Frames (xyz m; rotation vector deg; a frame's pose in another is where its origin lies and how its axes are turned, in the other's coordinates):
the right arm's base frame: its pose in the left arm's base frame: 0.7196 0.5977 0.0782 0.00 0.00 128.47
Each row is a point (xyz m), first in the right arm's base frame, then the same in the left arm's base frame.
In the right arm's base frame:
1: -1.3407 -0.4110 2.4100
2: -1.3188 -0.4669 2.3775
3: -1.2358 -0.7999 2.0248
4: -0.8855 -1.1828 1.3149
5: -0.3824 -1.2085 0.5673
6: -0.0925 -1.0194 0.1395
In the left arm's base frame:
1: 1.8754 -0.1963 2.4882
2: 1.9056 -0.1444 2.4557
3: 2.1147 0.1278 2.1030
4: 2.1965 0.6402 1.3931
5: 1.9037 1.0501 0.6455
6: 1.5753 1.1595 0.2177

